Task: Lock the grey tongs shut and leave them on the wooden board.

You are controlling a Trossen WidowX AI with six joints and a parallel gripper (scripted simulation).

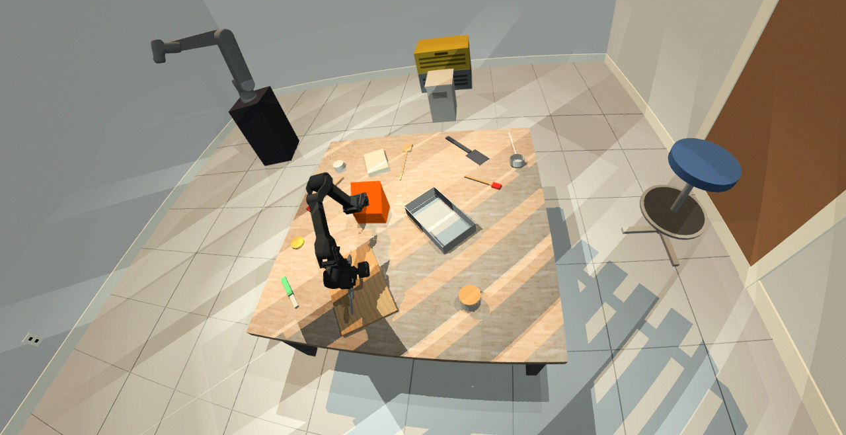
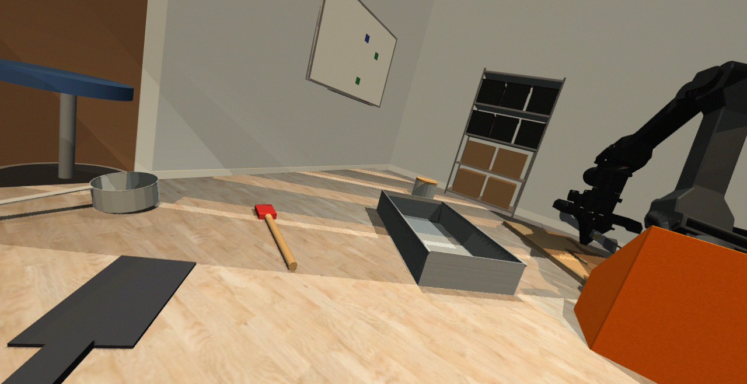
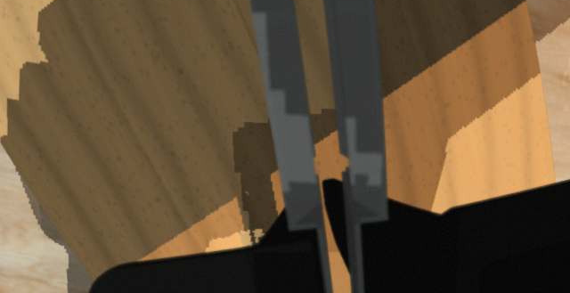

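My gripper tip is now 40 mm above the wooden board. The rest, counted from my gripper tip: grey roasting tin: 370 mm ahead, 290 mm to the left, 20 mm below; tan-lidded pot: 460 mm ahead, 110 mm to the right, 10 mm below; black spatula: 770 mm to the left, 560 mm ahead, 40 mm below.
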